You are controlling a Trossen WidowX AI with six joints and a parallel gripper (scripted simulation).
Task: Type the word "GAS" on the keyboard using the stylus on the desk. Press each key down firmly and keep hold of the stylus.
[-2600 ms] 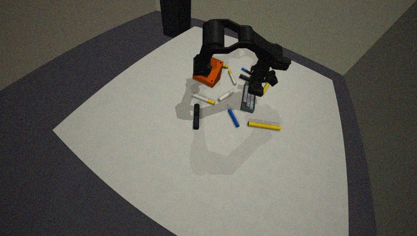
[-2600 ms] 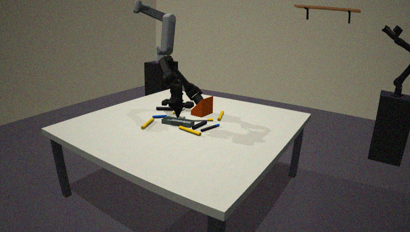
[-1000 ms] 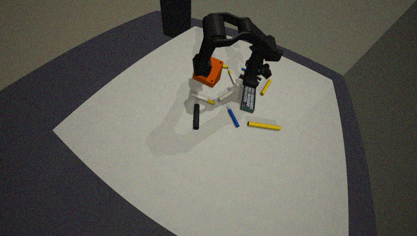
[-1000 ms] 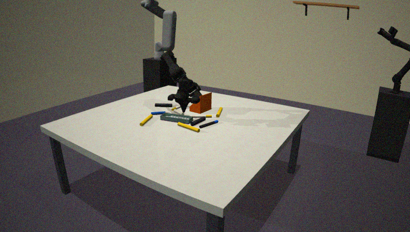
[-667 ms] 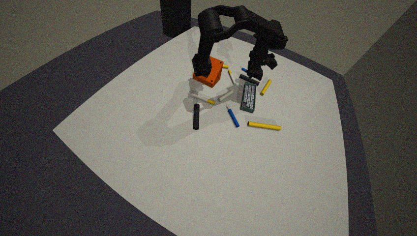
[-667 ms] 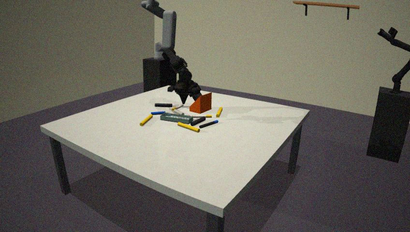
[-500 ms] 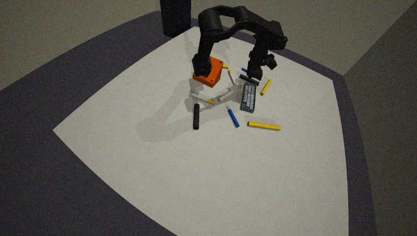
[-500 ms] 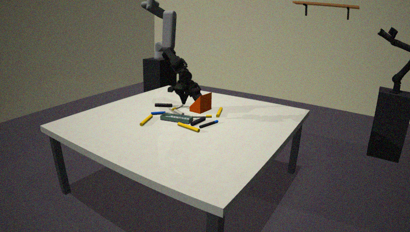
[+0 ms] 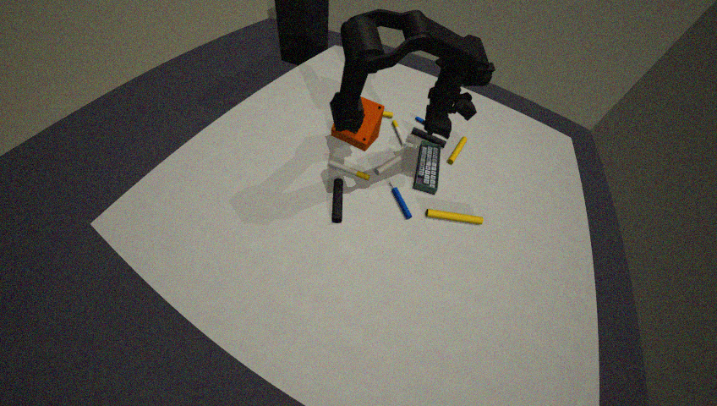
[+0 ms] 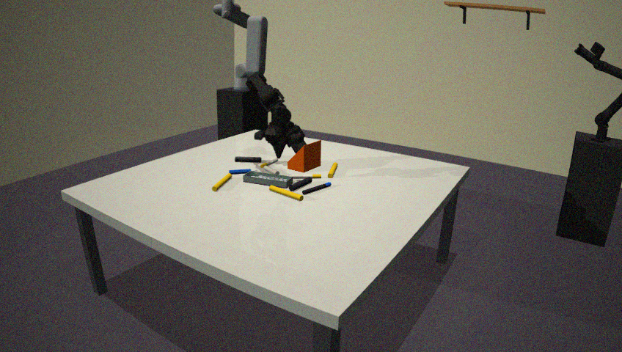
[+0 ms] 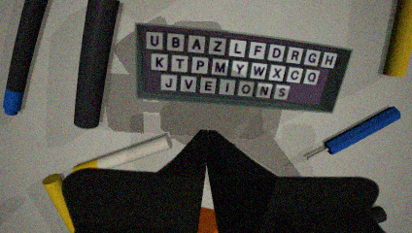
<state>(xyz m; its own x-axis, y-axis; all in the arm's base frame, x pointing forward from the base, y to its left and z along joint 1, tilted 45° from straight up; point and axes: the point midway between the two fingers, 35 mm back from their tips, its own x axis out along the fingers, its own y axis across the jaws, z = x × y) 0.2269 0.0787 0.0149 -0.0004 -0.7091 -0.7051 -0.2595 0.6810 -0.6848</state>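
Right now the blue stylus is 170 mm to the right of my gripper tip and 90 mm below it. The rest, counted from my gripper tip: grey stylus tip (30 mm behind, 150 mm to the right, 90 mm below); blue-tipped pen (40 mm behind, 180 mm to the left, 90 mm below).
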